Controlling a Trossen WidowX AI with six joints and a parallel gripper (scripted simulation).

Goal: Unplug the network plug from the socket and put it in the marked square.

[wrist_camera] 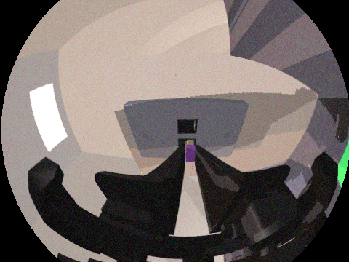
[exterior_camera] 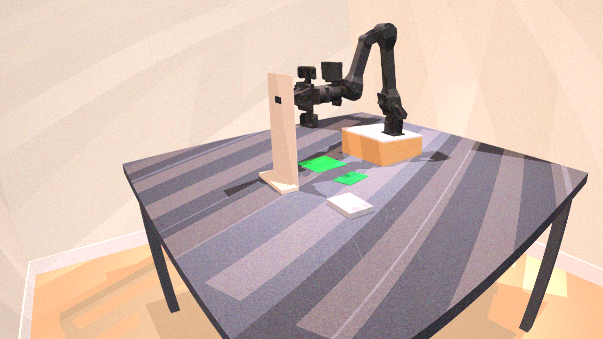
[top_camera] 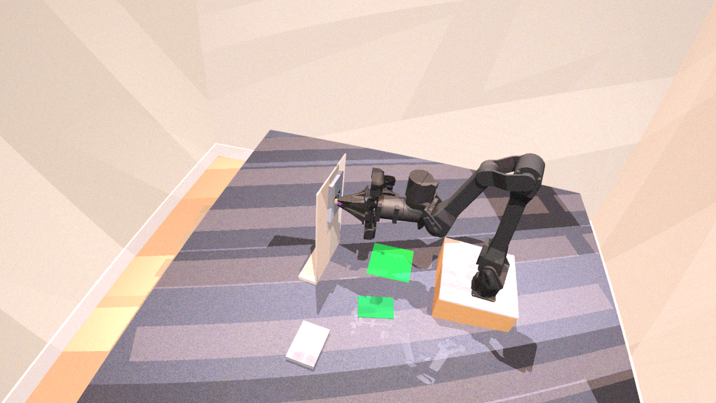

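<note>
Now: gripper tip 20 mm short of the panel, 10 mm to the left of it and 90 mm above it. Also, from my gripper tip: network plug (right at my gripper tip).
</note>
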